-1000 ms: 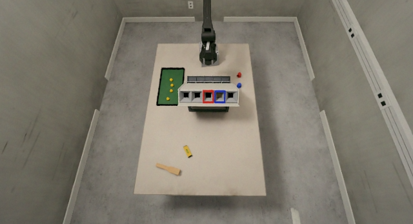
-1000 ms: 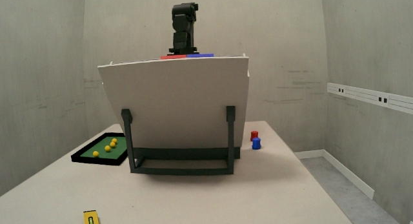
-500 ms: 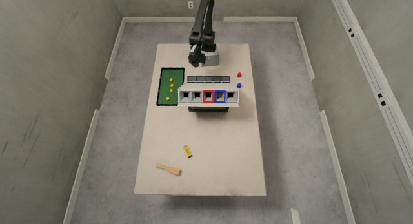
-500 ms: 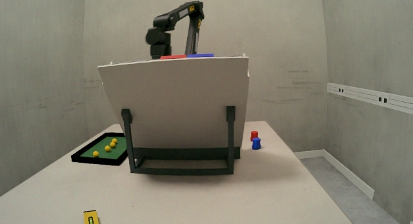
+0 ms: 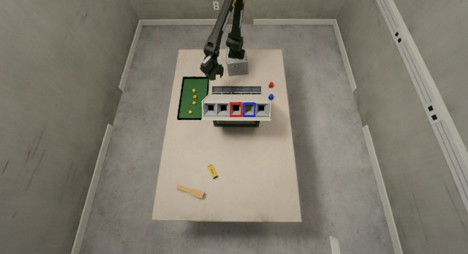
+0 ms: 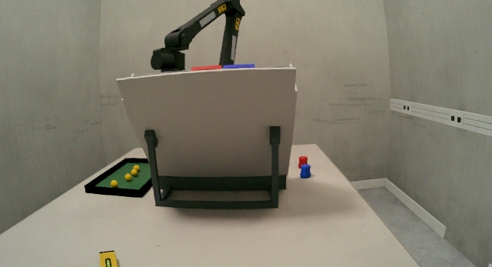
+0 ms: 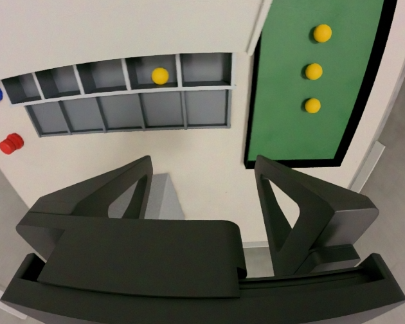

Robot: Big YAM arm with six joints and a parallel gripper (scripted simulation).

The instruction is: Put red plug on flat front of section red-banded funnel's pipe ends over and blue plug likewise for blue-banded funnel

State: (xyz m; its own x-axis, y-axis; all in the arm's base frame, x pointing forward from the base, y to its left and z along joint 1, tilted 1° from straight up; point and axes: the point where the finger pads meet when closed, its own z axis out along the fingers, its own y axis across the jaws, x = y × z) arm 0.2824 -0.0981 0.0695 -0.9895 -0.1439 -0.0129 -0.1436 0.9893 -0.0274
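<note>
Right now my hand is 7 cm short of the green marble tray, 18 cm to the left of it and 21 cm above it. Also, from my hand: blue band 27 cm ahead, 27 cm to the left, 10 cm above; cover 13 cm ahead, 17 cm to the left, 1 cm below; red band 28 cm ahead, 20 cm to the left, 10 cm above.
</note>
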